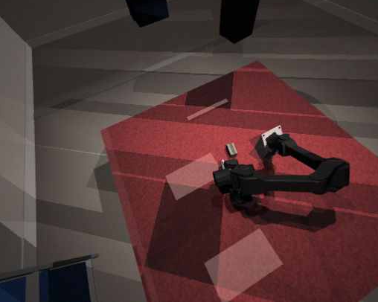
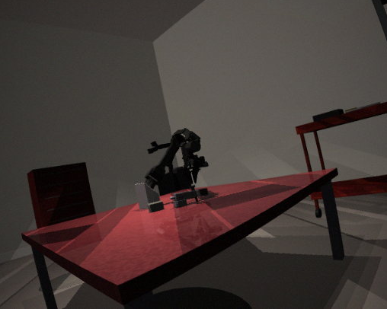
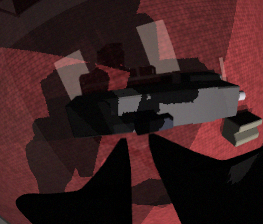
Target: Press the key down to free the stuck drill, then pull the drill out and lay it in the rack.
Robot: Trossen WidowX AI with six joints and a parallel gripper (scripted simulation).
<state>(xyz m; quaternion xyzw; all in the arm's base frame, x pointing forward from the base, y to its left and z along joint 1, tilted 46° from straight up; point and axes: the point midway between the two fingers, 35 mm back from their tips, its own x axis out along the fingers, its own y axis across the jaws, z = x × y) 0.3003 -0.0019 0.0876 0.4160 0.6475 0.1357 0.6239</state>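
Now: gripper tip 8 cm to the left of the drill, 5 cm above it and 3 cm past it.
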